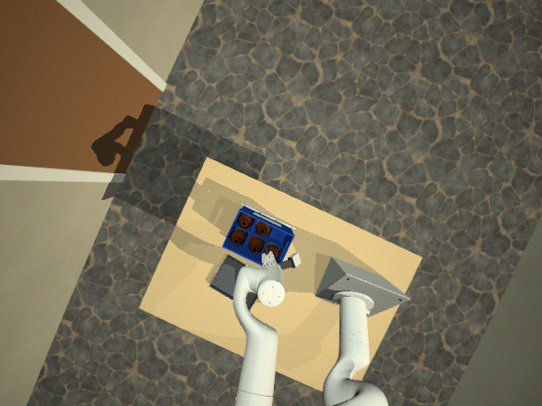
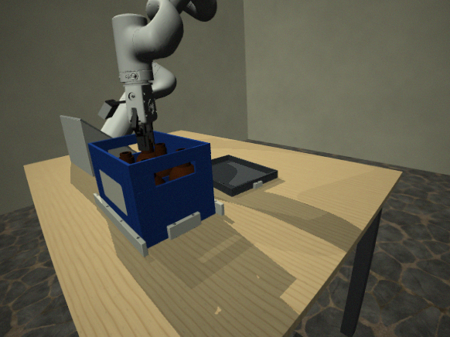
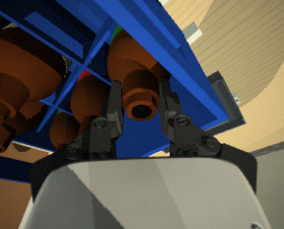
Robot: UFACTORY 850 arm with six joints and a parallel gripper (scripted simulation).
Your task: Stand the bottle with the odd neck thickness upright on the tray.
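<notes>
Right now the brown bottle is 7 cm below my hand. Also, from my hand: blue crate 8 cm ahead, 7 cm below, 6 cm to the right; dark tray 22 cm to the left, 15 cm below, 11 cm ahead.
</notes>
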